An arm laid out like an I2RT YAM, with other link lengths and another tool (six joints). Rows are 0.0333 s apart.
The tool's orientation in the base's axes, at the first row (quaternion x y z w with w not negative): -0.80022, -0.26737, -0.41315, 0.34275
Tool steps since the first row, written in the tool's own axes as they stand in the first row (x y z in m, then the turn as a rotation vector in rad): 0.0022, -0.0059, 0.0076, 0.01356, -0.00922, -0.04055; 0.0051, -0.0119, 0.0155, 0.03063, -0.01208, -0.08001; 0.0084, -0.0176, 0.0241, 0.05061, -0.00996, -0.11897; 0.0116, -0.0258, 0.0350, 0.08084, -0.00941, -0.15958
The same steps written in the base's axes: 0.0006, 0.0098, 0.0006, -0.01894, -0.02350, 0.03165; 0.0016, 0.0201, 0.0016, -0.03104, -0.04962, 0.06372; 0.0033, 0.0307, 0.0026, -0.03785, -0.07803, 0.09641; 0.0044, 0.0447, 0.0034, -0.04128, -0.10524, 0.13896
